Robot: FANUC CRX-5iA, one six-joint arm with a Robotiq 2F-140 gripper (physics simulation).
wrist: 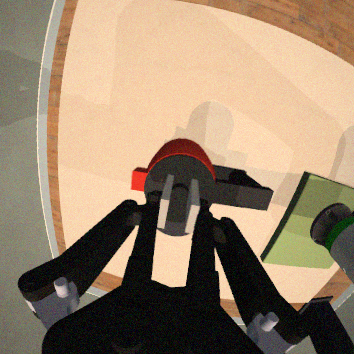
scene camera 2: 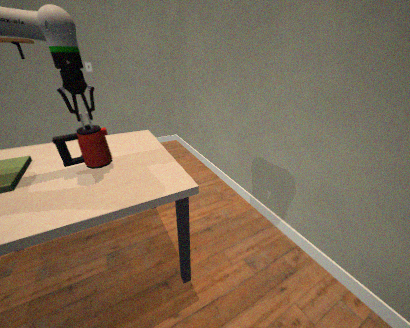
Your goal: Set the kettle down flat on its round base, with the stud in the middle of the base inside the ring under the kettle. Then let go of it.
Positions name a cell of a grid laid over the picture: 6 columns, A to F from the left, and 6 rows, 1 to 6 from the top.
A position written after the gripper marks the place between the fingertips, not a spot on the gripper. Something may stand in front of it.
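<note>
The robot's scene includes the gripper (scene camera 2: B3), and the wrist view also shows the gripper (wrist: D4).
</note>
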